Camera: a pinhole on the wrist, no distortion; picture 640 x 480 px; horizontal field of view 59.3 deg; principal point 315.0 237.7 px. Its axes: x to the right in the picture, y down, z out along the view. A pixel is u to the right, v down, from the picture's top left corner.
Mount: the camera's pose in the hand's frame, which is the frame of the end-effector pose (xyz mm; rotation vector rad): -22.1 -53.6 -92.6 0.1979 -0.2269 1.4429
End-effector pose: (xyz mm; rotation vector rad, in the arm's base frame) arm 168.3 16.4 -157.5 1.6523 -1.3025 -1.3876
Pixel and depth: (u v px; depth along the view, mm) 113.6 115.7 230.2
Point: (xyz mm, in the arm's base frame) 125.0 87.0 -369.1
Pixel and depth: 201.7 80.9 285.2
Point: 65.2 64.9 -390.6
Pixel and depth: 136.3 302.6 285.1
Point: 83.5 177.6 -363.8
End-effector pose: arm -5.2 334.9 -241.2 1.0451 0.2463 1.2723
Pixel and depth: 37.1 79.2 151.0
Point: 131.4 336.2 -348.8
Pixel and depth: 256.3 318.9 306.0
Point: 204.0 180.3 -287.1
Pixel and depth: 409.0 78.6 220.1
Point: 150.1 307.3 -220.7
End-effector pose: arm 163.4 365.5 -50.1 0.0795 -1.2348 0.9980
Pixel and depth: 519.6 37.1 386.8
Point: -49.0 236.9 184.5
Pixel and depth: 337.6 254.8 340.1
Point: 74.0 132.0 65.3
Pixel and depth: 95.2 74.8 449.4
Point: 183.5 34.5 279.9
